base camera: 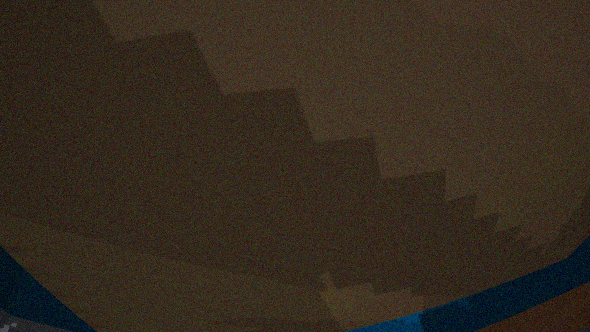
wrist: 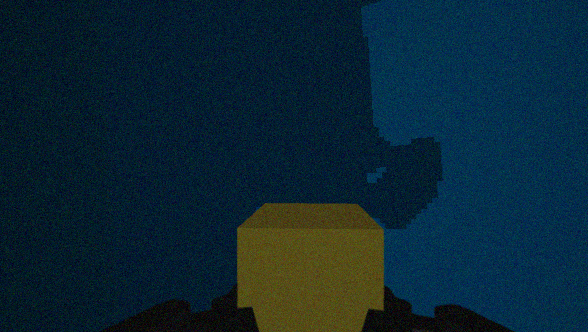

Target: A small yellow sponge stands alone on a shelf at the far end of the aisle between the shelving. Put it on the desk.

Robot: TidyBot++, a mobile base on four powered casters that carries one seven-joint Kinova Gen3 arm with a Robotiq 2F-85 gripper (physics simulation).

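Places are measured from the arm's base along level axes (x back, y right, z up), in centimetres.
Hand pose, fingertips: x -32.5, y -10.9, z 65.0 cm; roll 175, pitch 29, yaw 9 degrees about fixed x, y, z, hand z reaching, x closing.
After its pixels a point has its place.
The yellow sponge (wrist: pixel 310 267) @(x -30.1, y -7.2, z 70.1 cm) shows as a block at the bottom middle of the wrist view. My gripper (wrist: pixel 310 294) @(x -32.5, y -10.9, z 65.0 cm) is shut on it, with one dark finger at each side of its lower part. The sponge hangs over a plain blue surface (wrist: pixel 125 125) @(x -57.6, y -5.0, z 59.4 cm); how high above it I cannot tell. The lower end of the sponge's near side is cut off by the frame. In the base view neither the gripper nor the sponge shows, and I cannot make out the desk in either view.
A large brown surface (base camera: pixel 250 200) @(x -17.5, y -0.9, z -14.2 cm) with a stepped shadow edge fills most of the dim base view. A blue band (base camera: pixel 510 290) @(x -21.6, y 21.6, z -32.0 cm) curves along its lower right, with an orange-brown area (base camera: pixel 555 312) @(x -21.3, y 33.3, z -39.6 cm) beyond. A dark blue patch (base camera: pixel 30 295) @(x -18.3, y -25.1, z -32.0 cm) lies at the lower left. Shadow covers the wrist view's left side.
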